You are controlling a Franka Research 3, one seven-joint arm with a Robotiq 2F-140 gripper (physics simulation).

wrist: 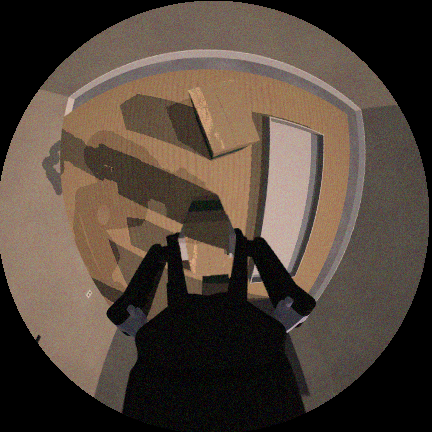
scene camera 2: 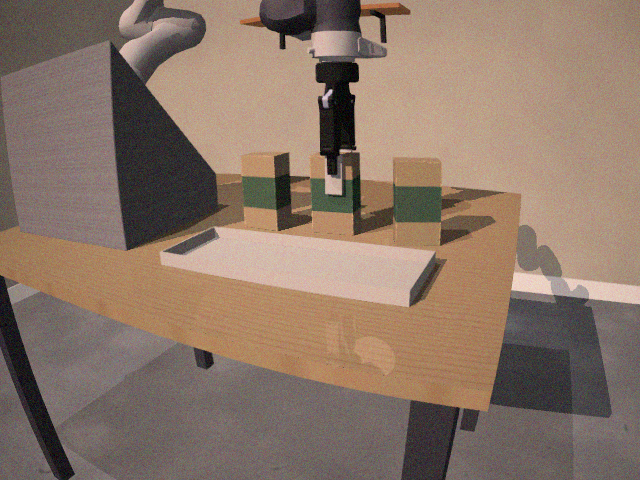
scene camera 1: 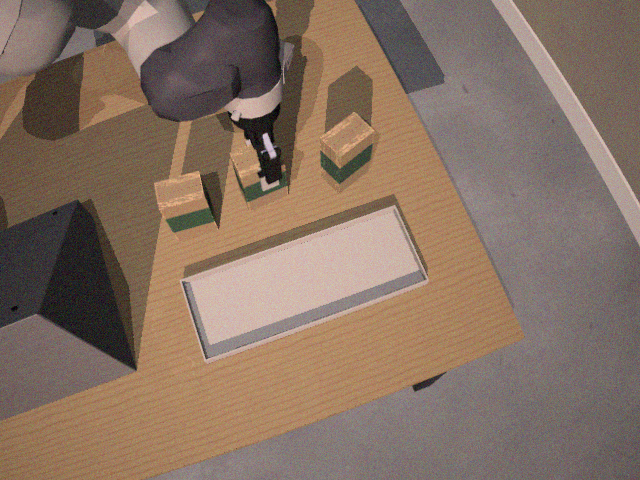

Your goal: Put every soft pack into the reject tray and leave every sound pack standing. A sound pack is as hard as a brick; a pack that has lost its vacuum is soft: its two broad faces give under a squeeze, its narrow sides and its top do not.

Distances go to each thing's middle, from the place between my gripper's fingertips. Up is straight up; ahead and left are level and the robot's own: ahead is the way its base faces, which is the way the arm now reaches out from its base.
Right now my hand is 20 mm past the white reject tray (scene camera 1: 283,290), 190 mm to the left of it and 60 mm above it.
